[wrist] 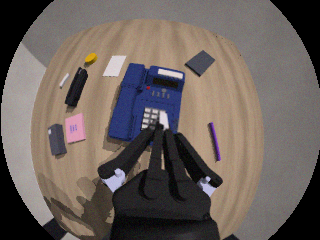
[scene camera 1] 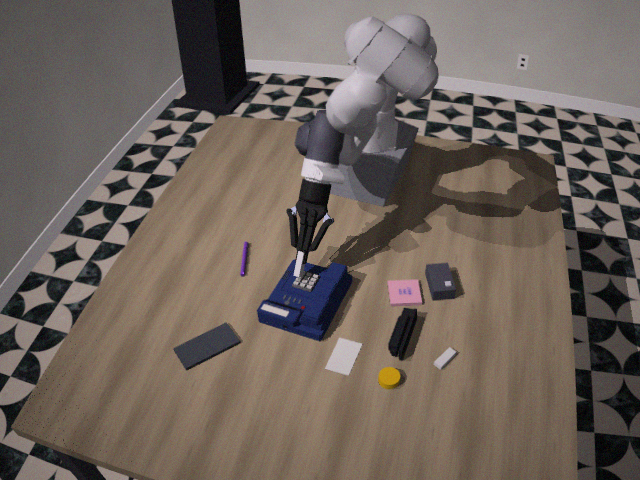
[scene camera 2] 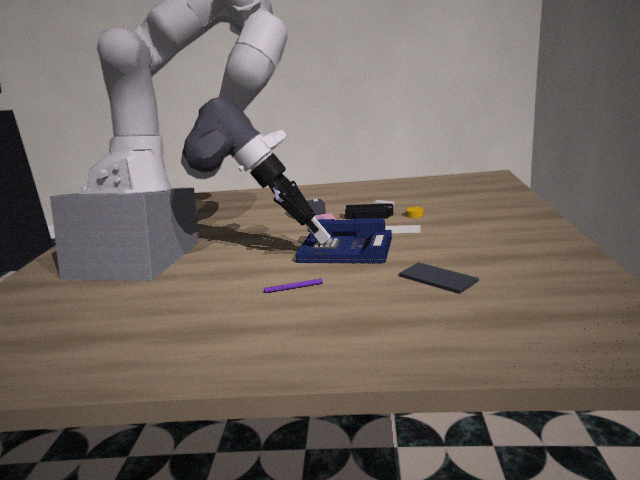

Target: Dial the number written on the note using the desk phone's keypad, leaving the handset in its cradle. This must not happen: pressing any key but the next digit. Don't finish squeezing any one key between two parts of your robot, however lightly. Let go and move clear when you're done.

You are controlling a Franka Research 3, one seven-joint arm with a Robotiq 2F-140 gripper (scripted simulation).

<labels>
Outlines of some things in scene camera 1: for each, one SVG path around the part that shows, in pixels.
My gripper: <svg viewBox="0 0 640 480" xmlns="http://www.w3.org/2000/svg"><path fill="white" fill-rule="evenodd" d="M302 179L299 200L296 206L286 210L290 224L291 246L297 249L293 276L303 276L308 253L317 250L328 227L334 222L334 219L328 215L327 209L331 185ZM324 217L324 223L321 225L313 240L317 223ZM297 212L301 219L299 238L296 216Z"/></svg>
A grey slab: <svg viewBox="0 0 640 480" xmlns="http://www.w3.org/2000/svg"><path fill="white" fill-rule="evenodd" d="M227 323L219 325L173 348L186 370L240 344L240 340Z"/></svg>
</labels>
